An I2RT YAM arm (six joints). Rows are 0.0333 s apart.
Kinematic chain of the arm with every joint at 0, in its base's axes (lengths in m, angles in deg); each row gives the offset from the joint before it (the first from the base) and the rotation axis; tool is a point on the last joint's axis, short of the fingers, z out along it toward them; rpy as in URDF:
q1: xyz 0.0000 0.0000 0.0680 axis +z
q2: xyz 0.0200 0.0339 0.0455 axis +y
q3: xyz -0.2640 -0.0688 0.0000 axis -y
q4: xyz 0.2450 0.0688 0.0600 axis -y
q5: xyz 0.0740 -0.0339 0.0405 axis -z
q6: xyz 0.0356 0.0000 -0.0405 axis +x
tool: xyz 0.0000 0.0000 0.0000 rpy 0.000 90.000 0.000
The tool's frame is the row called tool.
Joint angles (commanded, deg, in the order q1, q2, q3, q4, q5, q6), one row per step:
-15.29, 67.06, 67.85, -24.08, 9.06, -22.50
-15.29, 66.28, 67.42, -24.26, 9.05, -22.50
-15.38, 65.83, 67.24, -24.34, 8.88, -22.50
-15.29, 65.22, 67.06, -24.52, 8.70, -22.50
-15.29, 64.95, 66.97, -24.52, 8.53, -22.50
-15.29, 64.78, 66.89, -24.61, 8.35, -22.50
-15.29, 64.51, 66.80, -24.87, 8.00, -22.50
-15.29, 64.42, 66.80, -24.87, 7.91, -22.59
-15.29, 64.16, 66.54, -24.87, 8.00, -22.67
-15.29, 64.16, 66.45, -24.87, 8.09, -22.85
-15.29, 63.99, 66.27, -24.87, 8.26, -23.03
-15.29, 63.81, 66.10, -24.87, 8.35, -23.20
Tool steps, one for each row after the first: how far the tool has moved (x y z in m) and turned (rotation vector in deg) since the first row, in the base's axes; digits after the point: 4 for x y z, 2 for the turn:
-0.0034, 0.0009, 0.0004, -0.04, -0.17, 0.01
-0.0055, 0.0012, 0.0010, -0.03, -0.37, 0.08
-0.0081, 0.0024, 0.0021, -0.03, -0.63, 0.33
-0.0092, 0.0029, 0.0026, -0.01, -0.82, 0.49
-0.0100, 0.0032, 0.0027, 0.06, -0.83, 0.65
-0.0112, 0.0038, 0.0028, 0.21, -0.79, 0.98
-0.0116, 0.0039, 0.0031, 0.14, -0.86, 1.09
-0.0127, 0.0041, 0.0026, 0.04, -0.82, 1.04
-0.0127, 0.0041, 0.0021, -0.12, -0.65, 1.03
-0.0134, 0.0042, 0.0017, -0.33, -0.55, 0.94
-0.0141, 0.0043, 0.0014, -0.51, -0.49, 0.92

